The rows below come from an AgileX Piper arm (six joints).
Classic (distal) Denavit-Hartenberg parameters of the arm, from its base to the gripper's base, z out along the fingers. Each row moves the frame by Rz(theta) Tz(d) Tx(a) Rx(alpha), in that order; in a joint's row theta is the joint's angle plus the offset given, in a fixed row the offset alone. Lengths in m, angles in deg.
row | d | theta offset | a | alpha
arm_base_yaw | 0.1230 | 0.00 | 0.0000 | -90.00
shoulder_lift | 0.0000 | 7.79 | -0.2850 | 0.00
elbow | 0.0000 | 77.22 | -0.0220 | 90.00
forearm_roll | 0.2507 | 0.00 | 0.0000 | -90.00
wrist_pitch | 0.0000 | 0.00 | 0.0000 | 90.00
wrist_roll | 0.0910 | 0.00 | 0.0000 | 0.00
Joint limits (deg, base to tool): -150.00..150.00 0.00..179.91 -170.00..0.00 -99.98..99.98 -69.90..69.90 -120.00..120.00
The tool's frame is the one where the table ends.
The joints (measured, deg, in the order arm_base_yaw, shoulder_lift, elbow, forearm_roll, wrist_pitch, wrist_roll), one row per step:
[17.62 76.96 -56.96 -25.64 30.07 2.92]
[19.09 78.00 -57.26 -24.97 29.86 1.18]
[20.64 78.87 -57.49 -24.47 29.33 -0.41]
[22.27 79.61 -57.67 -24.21 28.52 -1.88]
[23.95 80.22 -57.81 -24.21 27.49 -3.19]
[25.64 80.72 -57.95 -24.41 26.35 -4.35]
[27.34 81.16 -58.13 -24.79 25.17 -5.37]
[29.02 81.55 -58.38 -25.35 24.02 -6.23]
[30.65 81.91 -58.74 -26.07 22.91 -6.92]
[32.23 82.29 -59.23 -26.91 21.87 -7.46]
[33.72 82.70 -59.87 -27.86 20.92 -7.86]
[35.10 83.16 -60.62 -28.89 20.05 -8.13]
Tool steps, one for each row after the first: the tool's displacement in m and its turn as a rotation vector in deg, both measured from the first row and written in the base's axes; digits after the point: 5 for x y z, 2 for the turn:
[0.00170 0.00902 -0.00362 -0.84 0.69 2.54]
[0.00268 0.01850 -0.00645 -1.57 0.95 5.23]
[0.00305 0.02840 -0.00858 -2.29 0.79 8.08]
[0.00280 0.03850 -0.00998 -3.01 0.26 11.03]
[0.00201 0.04857 -0.01065 -3.71 -0.55 13.97]
[0.00083 0.05864 -0.01071 -4.40 -1.56 16.89]
[-0.00066 0.06853 -0.01010 -5.08 -2.73 19.73]
[-0.00225 0.07818 -0.00873 -5.72 -4.05 22.42]
[-0.00380 0.08767 -0.00680 -6.31 -5.46 24.98]
[-0.00515 0.09685 -0.00428 -6.88 -6.93 27.36]
[-0.00622 0.10565 -0.00151 -7.40 -8.42 29.54]

